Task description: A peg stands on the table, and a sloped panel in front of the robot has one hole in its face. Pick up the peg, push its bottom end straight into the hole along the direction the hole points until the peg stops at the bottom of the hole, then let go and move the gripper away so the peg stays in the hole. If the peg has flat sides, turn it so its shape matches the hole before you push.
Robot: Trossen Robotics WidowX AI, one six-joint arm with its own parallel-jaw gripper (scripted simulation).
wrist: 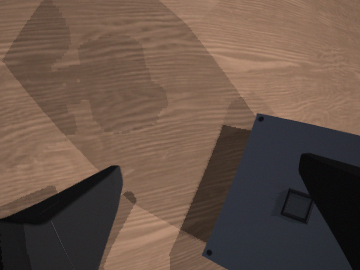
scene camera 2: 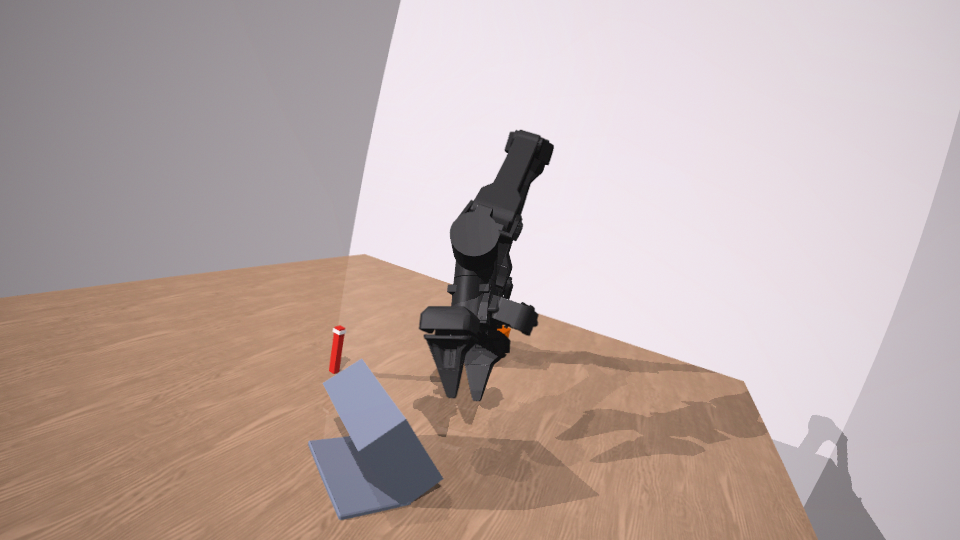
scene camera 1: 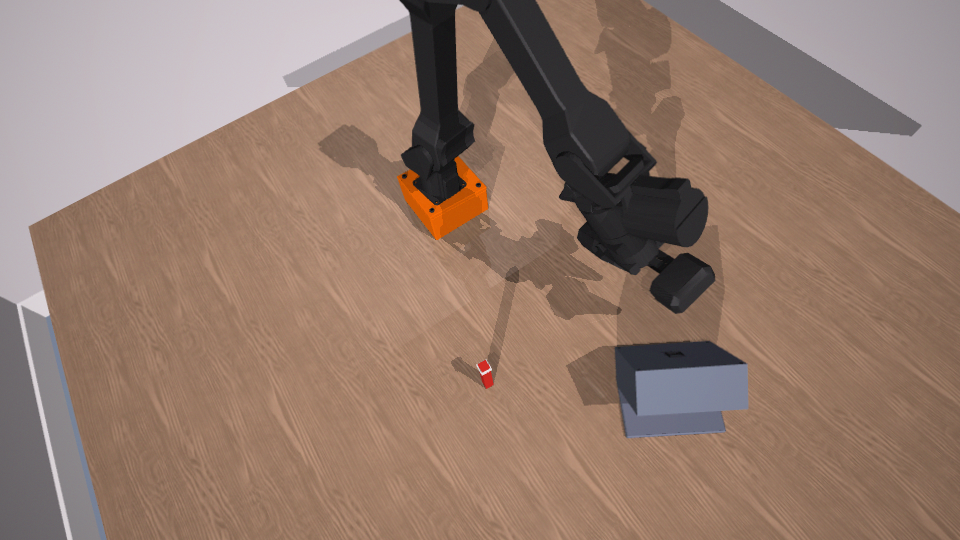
My gripper shows in the wrist view (213, 169), in scene camera 2 and in scene camera 1. The same spot on a sloped panel: (scene camera 2: 382, 435) is (scene camera 1: 747, 386). The same spot on my gripper: (scene camera 1: 601, 248) is (scene camera 2: 471, 347).
